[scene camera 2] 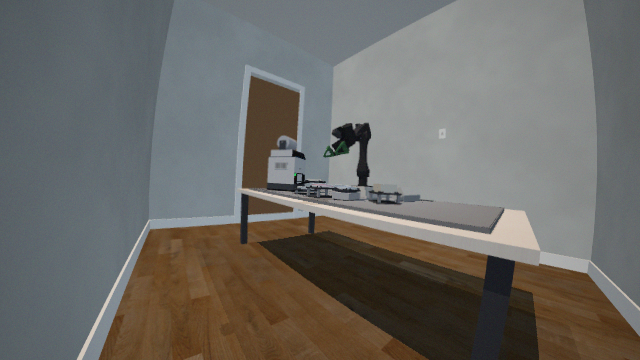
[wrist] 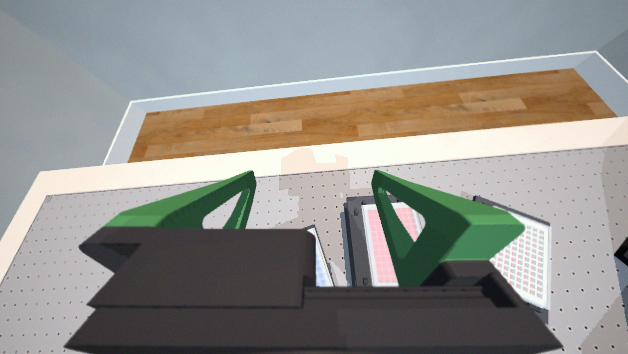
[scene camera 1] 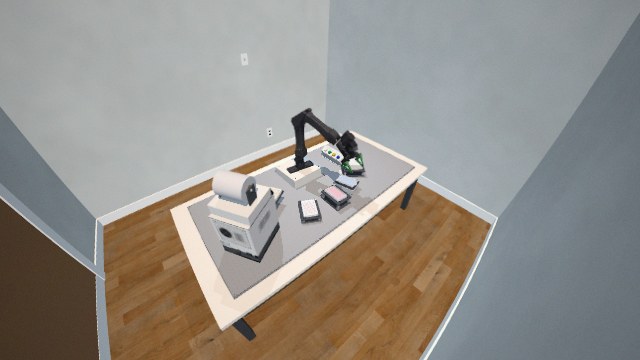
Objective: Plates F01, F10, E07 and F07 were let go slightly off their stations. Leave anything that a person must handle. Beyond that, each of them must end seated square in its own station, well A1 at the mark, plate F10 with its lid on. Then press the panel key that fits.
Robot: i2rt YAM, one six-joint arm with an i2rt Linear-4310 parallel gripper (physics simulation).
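My gripper is open and empty, high above the table. In scene camera 1 its green fingers overlap a pale plate on a dark raised station, which also shows in scene camera 2. A blue-welled plate lies beside it, mostly hidden by the gripper body in the wrist view. A pink plate sits on a dark station. A white plate with pinkish wells is on another dark station. The key panel has coloured keys. Plate labels, A1 marks and exact seating are unreadable.
A tall white instrument stands at one end of the table. A small flat item lies beside it, partly hidden. The arm's white base stands behind the plates. The table's pale edge borders the grey perforated mat.
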